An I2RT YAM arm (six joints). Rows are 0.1 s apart.
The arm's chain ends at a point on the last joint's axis. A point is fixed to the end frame.
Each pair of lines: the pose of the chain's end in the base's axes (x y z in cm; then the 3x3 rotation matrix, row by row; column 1 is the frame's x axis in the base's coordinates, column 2 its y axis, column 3 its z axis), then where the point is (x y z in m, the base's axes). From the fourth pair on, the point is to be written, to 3 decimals.
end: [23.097 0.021 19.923], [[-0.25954 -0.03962 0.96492], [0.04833 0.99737 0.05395], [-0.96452 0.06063 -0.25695]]
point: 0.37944 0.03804 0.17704
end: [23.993 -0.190 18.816], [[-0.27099 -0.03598 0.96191], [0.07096 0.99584 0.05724], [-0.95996 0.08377 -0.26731]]
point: 0.38823 0.03603 0.16504
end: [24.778 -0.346 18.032], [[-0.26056 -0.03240 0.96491], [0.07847 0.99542 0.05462], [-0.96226 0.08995 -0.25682]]
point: 0.39648 0.03395 0.15901
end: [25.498 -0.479 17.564], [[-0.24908 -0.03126 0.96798], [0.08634 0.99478 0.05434], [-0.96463 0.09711 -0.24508]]
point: 0.404 0.032 0.156
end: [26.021 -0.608 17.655], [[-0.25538 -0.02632 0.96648], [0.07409 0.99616 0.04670], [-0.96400 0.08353 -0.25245]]
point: 0.409 0.030 0.156
